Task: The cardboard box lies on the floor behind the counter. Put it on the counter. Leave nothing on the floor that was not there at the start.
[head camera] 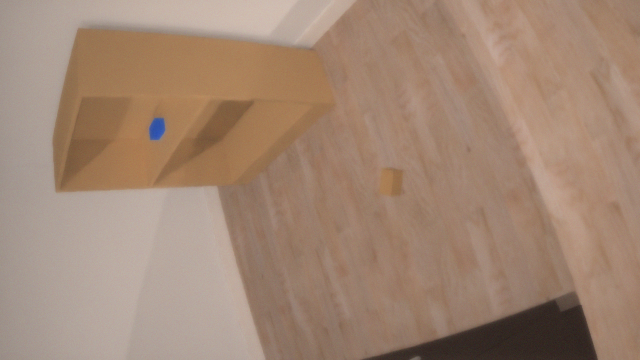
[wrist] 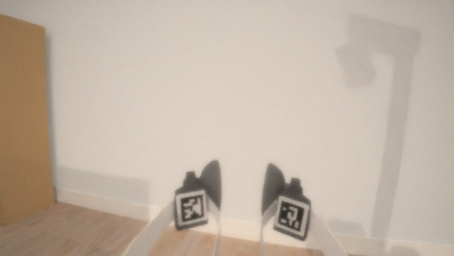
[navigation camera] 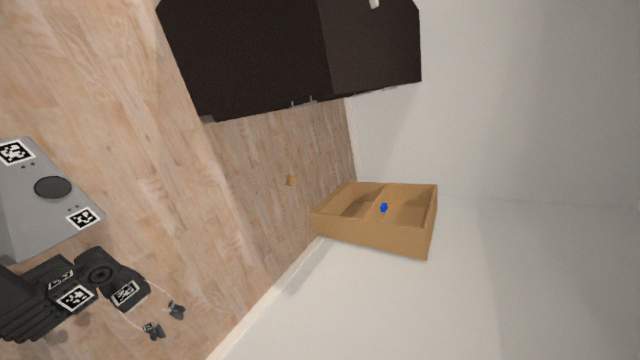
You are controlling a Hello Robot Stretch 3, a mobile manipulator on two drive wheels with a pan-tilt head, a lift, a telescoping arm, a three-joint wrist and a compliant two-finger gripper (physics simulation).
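Places are measured from the robot's base along level axes (x right, y back, z down), in metres.
Where they show: gripper, between the fingertips: point(wrist: 242, 180) point(navigation camera: 173, 326); robot's base, origin of its link: point(navigation camera: 52, 185).
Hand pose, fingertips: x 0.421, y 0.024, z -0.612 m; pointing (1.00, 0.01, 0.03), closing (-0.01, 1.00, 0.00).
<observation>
Things, the pixels of their top centre, and the offset from my fingertips. "spot": a spot on its surface instead.
- small cardboard box, centre of its top: point(head camera: 386, 182) point(navigation camera: 292, 180) dx +0.228, dy -1.092, dz +0.562 m
- wooden shelf unit, a spot on its surface: point(head camera: 200, 70) spot: dx +0.779, dy -1.163, dz +0.022 m
- blue object, centre of its top: point(head camera: 152, 129) point(navigation camera: 386, 207) dx +0.883, dy -1.626, dz -0.013 m
The small cardboard box point(head camera: 390, 182) point(navigation camera: 291, 180) lies on the floor between the dark counter and the shelf unit. The counter point(head camera: 500, 330) point(navigation camera: 255, 55) is a dark block; it shows at the bottom right in the head view and at the top in the navigation view. My gripper point(navigation camera: 165, 321) point(wrist: 242, 180) is open and empty, at the lower left in the navigation view, well apart from the box. In the wrist view its fingers face a pale wall. The box does not show in the wrist view.
A wooden shelf unit point(head camera: 200, 70) point(navigation camera: 370, 234) point(wrist: 25, 120) stands against the wall, with a blue object point(head camera: 157, 129) point(navigation camera: 383, 207) on a shelf. My grey base point(navigation camera: 40, 215) is at the left in the navigation view. The pale wall point(wrist: 240, 100) has a white baseboard.
</observation>
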